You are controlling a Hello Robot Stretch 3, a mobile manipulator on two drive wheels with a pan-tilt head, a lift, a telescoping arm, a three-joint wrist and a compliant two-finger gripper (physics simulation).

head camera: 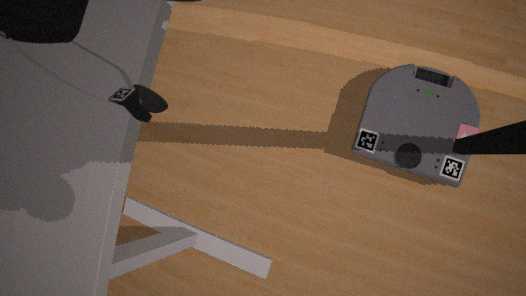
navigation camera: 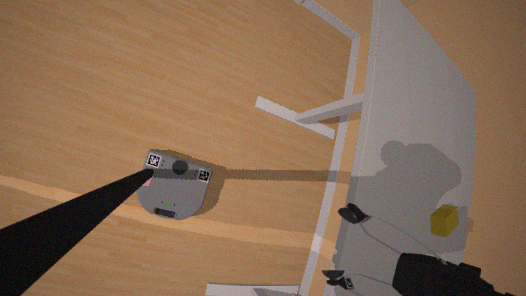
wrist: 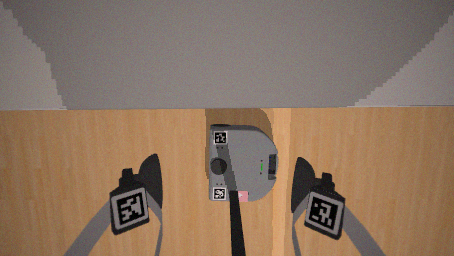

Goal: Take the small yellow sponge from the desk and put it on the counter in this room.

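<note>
The small yellow sponge (navigation camera: 444, 220) is a block on the desk (head camera: 65, 255) (navigation camera: 420, 65) (wrist: 225, 50), near the far edge in the navigation view. It does not show in the head or wrist view. My gripper (navigation camera: 343, 244) (wrist: 226, 173) is open and empty, its two dark fingertips wide apart. It is over the desk's near edge, with the sponge farther in across the desk top. In the head view one fingertip shows at the desk edge and the other is mostly cut off at the top. The counter does not show in these views.
My grey base (head camera: 417, 112) (navigation camera: 175, 190) (wrist: 247, 145) stands on the wooden floor beside the desk. A black mast (head camera: 495, 137) (navigation camera: 75, 215) (wrist: 237, 225) rises from it. A white desk leg (head camera: 232, 254) (navigation camera: 295, 116) reaches along the floor between base and desk.
</note>
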